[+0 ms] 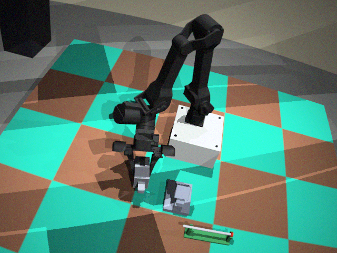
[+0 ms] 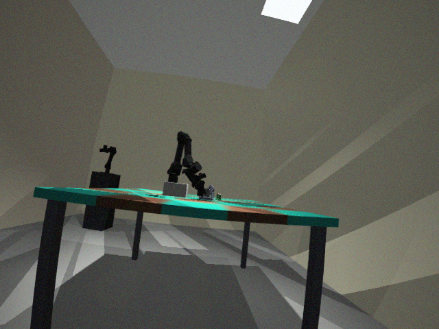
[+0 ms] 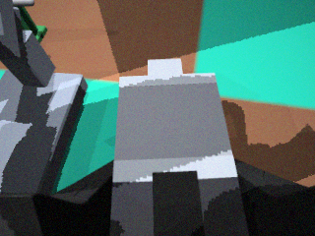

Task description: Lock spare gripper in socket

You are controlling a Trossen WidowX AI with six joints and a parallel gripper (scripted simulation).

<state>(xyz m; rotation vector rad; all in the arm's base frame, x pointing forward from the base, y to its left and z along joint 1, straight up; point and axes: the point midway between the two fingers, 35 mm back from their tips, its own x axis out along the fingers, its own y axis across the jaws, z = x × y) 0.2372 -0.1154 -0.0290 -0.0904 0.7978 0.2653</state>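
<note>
The grey socket mount lies 13 cm to the left of my gripper tip, 3 cm ahead of it and 1 cm above it. Also, from my gripper tip: green holder 24 cm to the left, 11 cm ahead, 2 cm below; then spare gripper 1 cm above.
</note>
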